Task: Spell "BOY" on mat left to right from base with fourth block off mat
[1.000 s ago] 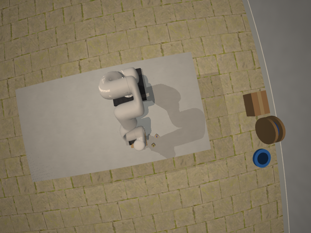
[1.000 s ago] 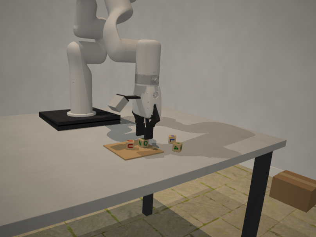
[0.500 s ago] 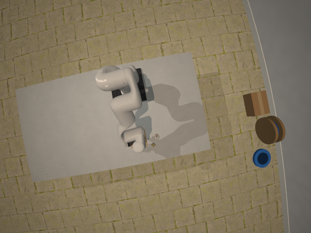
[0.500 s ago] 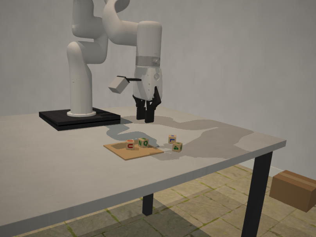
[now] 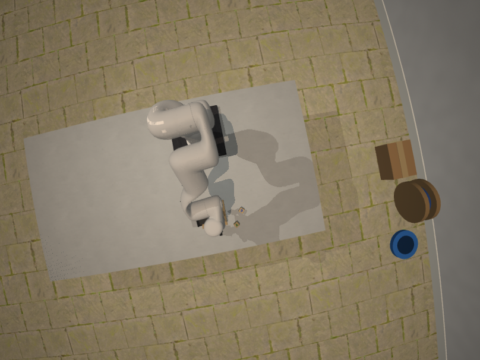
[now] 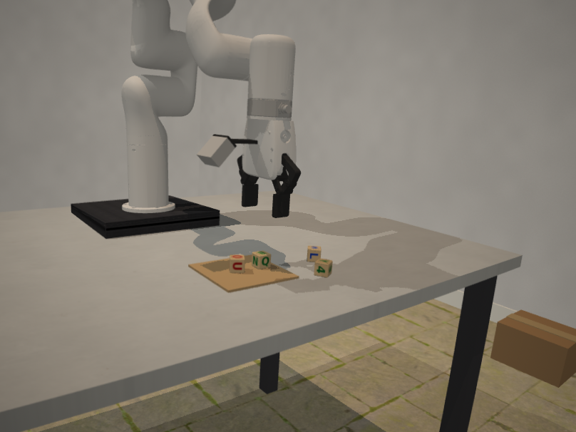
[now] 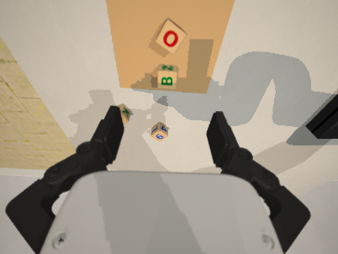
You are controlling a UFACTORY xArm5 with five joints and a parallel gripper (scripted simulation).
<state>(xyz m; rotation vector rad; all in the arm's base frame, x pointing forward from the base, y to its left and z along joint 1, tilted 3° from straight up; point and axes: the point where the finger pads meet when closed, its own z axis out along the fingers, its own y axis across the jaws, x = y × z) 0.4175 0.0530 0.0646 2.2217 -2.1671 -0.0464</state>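
My hand is 11 cm above the tan mat and 4 cm to the left of it.
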